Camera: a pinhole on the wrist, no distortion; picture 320 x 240 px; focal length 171.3 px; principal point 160.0 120.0 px. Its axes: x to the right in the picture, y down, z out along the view. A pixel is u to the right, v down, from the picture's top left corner.
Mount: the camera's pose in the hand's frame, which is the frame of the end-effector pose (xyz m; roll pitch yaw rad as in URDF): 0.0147 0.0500 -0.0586 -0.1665 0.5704 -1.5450
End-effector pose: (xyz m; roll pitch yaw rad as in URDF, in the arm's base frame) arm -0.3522 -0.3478 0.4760 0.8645 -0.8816 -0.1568
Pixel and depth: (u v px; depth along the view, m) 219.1 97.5 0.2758
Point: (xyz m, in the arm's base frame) -0.3230 -0.5661 0.4638
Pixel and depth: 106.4 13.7 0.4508
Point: -0.6826 -0.6940 0.4637
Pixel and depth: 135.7 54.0 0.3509
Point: -0.5063 -0.6095 0.4947
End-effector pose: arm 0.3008 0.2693 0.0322 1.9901 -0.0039 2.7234
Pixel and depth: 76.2 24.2 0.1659
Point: 0.3987 0.3705 -0.0050
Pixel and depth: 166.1 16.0 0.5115
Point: 0.5841 0.4219 -0.3788
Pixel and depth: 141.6 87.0 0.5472
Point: 0.4229 0.5670 -0.3319
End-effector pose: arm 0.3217 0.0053 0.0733 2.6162 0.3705 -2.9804
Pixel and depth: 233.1 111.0 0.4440
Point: 0.4107 -0.1768 -0.2861
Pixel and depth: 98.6 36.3 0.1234
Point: 0.3558 0.0628 0.0275
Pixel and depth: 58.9 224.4 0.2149
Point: 0.1771 0.1192 -0.1015
